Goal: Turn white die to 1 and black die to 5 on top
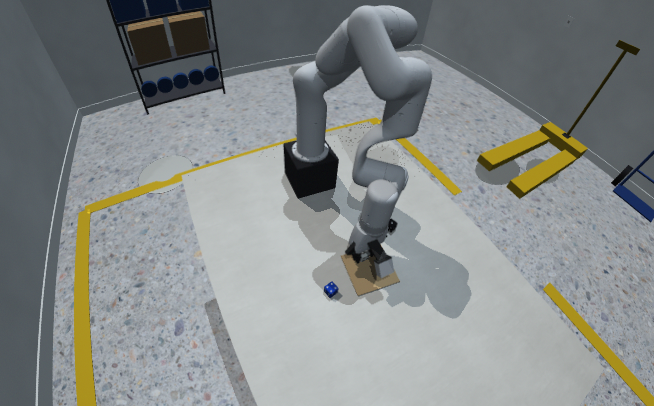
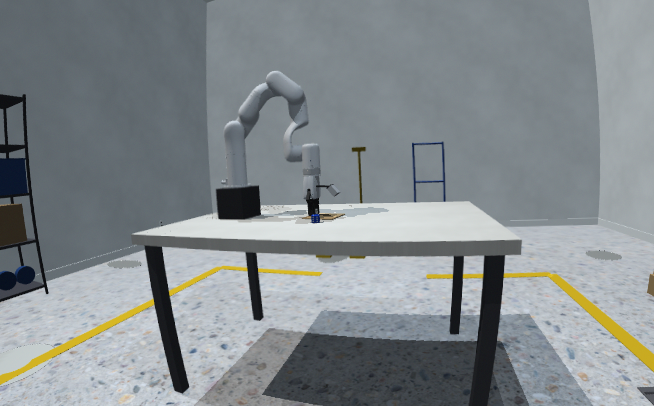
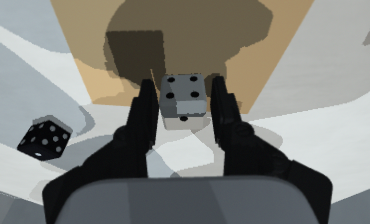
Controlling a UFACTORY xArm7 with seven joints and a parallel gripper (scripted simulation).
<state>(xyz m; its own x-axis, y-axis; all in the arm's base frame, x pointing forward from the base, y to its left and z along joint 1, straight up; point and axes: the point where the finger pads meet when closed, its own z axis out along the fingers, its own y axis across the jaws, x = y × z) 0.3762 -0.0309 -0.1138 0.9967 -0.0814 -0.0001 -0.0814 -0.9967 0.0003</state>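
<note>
Now: the white die 10 mm below my hand. Round my hand: black die: 40 mm behind, 150 mm to the left, 10 mm below; then blue die: 40 mm ahead, 150 mm to the right, 10 mm below; then tan mat: 40 mm ahead, 30 mm below.
</note>
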